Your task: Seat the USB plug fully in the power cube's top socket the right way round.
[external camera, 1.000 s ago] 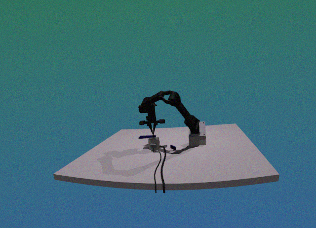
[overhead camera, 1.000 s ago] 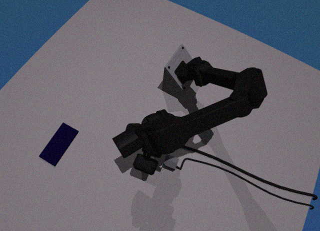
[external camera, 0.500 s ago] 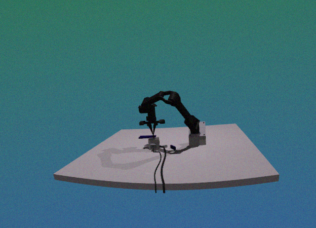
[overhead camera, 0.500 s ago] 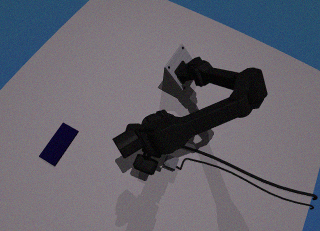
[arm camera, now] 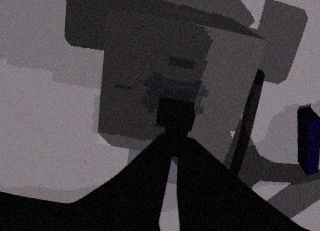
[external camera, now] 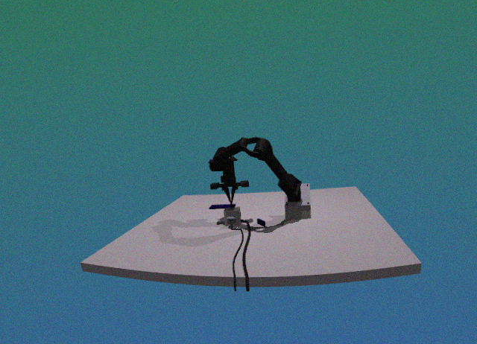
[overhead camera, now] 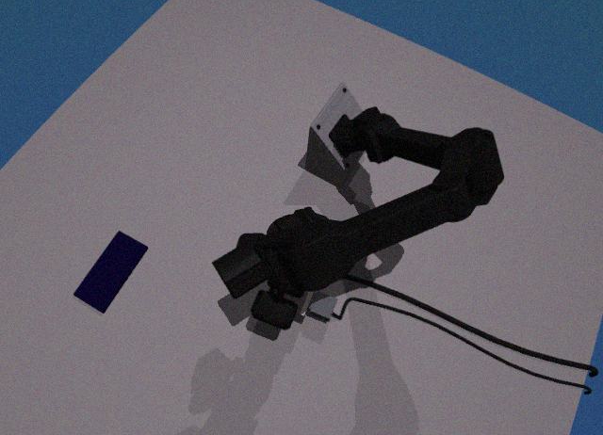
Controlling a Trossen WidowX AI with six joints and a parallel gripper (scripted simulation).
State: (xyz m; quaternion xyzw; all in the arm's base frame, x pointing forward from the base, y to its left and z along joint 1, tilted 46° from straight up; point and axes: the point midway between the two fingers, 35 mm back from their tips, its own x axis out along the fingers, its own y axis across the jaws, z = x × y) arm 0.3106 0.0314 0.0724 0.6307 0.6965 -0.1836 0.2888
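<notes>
The dark USB plug is 2 cm below my gripper tip. Also, from my gripper tip: small dark-blue block 15 cm behind, 2 cm to the left, 10 cm below; flat dark blue rectangle 15 cm ahead, 33 cm to the right, 11 cm below.
</notes>
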